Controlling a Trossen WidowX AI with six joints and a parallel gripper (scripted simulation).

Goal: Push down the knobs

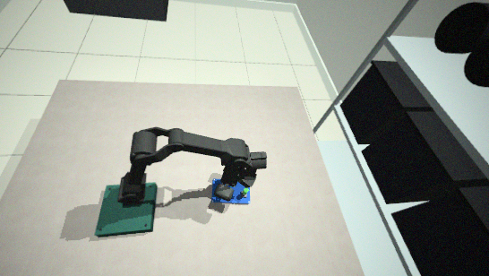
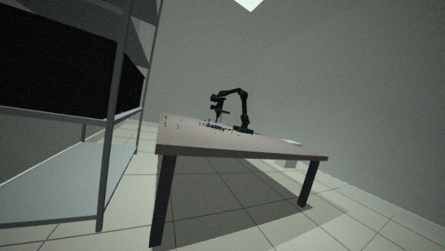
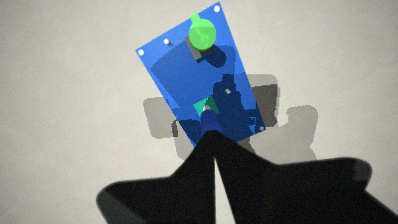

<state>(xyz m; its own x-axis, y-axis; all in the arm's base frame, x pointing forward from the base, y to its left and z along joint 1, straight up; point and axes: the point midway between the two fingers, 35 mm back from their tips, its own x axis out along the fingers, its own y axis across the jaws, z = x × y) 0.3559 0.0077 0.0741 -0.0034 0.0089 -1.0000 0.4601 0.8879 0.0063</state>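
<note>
Now: the blue knob 2 cm below my gripper tip. Round my gripper tip: green knob 6 cm ahead, 3 cm to the right, 2 cm below.
</note>
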